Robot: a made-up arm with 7 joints.
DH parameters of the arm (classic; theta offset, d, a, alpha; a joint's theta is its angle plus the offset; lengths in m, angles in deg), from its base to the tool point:
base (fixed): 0 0.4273 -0.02 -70
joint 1: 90 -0.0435 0.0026 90
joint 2: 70 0.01 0.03 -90
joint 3: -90 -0.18 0.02 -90
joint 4: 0 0 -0.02 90
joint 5: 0 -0.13 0.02 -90
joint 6: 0 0.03 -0.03 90
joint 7: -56.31 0 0.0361 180
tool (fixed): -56.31 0.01 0 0
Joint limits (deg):
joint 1: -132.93..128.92
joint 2: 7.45..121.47
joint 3: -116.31..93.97
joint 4: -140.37..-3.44
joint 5: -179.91..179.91
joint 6: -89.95..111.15
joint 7: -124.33..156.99
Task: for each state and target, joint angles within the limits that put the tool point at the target. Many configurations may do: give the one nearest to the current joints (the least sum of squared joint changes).
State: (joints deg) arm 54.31 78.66 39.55 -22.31 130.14 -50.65 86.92
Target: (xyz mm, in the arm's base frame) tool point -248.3 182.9 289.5
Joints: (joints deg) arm 55.02 45.98 38.68 -24.81 131.30 -49.16 97.89
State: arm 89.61 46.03 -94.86 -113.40 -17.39 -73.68 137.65
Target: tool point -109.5 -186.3 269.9
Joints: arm 72.67 7.45 -95.68 -98.94 -9.18 -71.26 153.06
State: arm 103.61 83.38 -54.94 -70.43 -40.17 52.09 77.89
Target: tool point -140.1 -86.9 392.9
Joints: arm 109.52 42.61 -80.61 -123.79 -55.22 47.10 79.09
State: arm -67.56 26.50 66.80 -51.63 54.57 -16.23 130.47
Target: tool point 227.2 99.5 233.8
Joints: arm -56.84 7.45 90.23 -55.01 37.51 -11.14 111.92
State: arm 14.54 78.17 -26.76 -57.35 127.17 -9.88 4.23
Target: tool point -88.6 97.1 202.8
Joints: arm 42.12 57.76 -52.49 -86.03 125.99 -5.04 -5.38
